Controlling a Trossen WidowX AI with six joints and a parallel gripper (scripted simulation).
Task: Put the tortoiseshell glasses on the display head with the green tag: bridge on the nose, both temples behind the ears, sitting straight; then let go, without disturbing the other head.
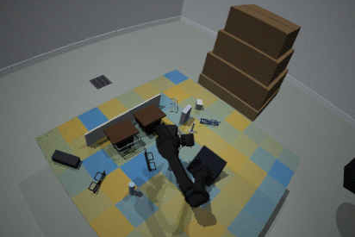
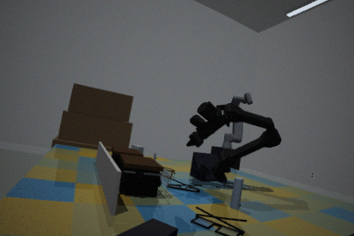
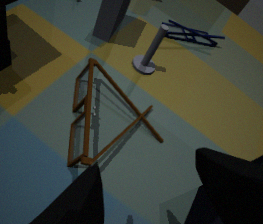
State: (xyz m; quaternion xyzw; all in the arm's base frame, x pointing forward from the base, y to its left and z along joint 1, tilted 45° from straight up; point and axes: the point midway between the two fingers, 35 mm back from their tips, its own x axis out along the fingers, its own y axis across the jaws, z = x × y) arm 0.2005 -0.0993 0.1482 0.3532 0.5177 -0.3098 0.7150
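My gripper tip is now 30 cm to the left of the grey block, 12 cm short of it and 12 cm above it. Also, from my gripper tip: white panel 38 cm ahead, 12 cm below, 1 cm to the left; then black box 46 cm to the left, 42 cm ahead, 16 cm below.
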